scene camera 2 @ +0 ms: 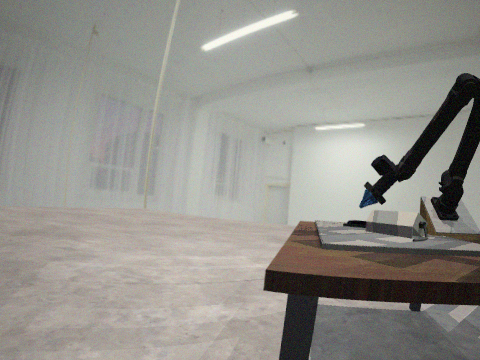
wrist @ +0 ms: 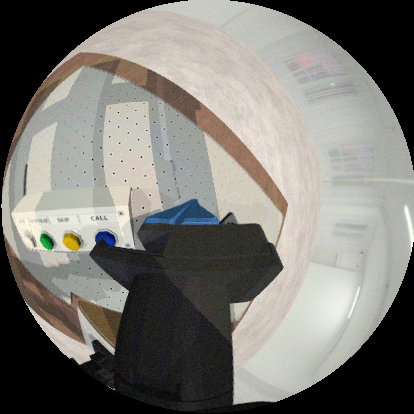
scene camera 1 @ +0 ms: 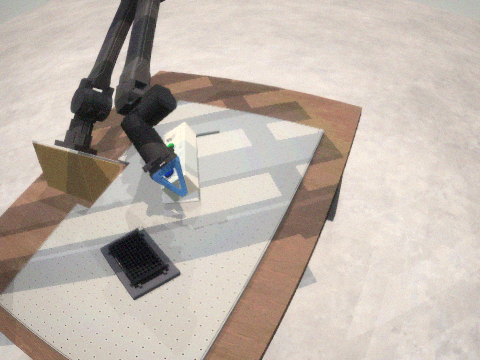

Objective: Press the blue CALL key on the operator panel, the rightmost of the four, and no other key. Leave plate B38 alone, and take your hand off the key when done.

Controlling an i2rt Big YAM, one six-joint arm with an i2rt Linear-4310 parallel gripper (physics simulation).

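Places are measured from the arm's base along level axes (x right, y ahead, z up), in centimetres.
Pixels of known places: gripper, fingertip midpoint: (scene camera 2: 359, 207) (wrist: 194, 203) (scene camera 1: 185, 195); arm's base at its link origin: (scene camera 2: 443, 209) (scene camera 1: 75, 150).
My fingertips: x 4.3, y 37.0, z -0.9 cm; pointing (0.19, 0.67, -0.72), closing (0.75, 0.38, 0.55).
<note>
Ahead of a thing's pixels: the offset from my fingertips to its top centre. "spot": to the spot under its first point. Level surfaces: height alone.
The operator panel {dx -15.7, dy -10.0, dz -0.7 cm} (scene camera 1: 189, 150) (scene camera 2: 392, 220) (wrist: 122, 227) is a pale sloped box. Its blue CALL key {dx -8.0, dy -8.5, dz -1.6 cm} (scene camera 1: 169, 173) (wrist: 105, 238) is rightmost in the wrist view, beside the yellow SKIP key {dx -12.4, dy -10.8, dz -1.6 cm} (wrist: 71, 241), a green key {dx -16.9, dy -13.1, dz -1.6 cm} (scene camera 1: 171, 145) (wrist: 47, 241) and a pale key (wrist: 31, 239). The gripper housing covers the CALL key's lower edge in that view. My gripper (scene camera 1: 183, 193) (scene camera 2: 361, 206) (wrist: 194, 203) is shut and empty, its blue fingertips in the air past the panel's CALL end, apart from the keys. A dark plate {dx +14.6, dy -6.0, dz -6.5 cm} (scene camera 1: 137, 257) lies on the board; no label is readable.
The perforated board {dz -9.1 cm} (scene camera 1: 240, 210) (scene camera 2: 350, 241) lies on the wooden table {dz -10.4 cm} (scene camera 1: 295, 255) (scene camera 2: 350, 275). A tan slanted panel (scene camera 1: 75, 172) stands by the arm's base. A short dark rod {spot: dx -33.4, dy -10.4, dz -8.7 cm} (scene camera 1: 208, 133) lies behind the operator panel.
</note>
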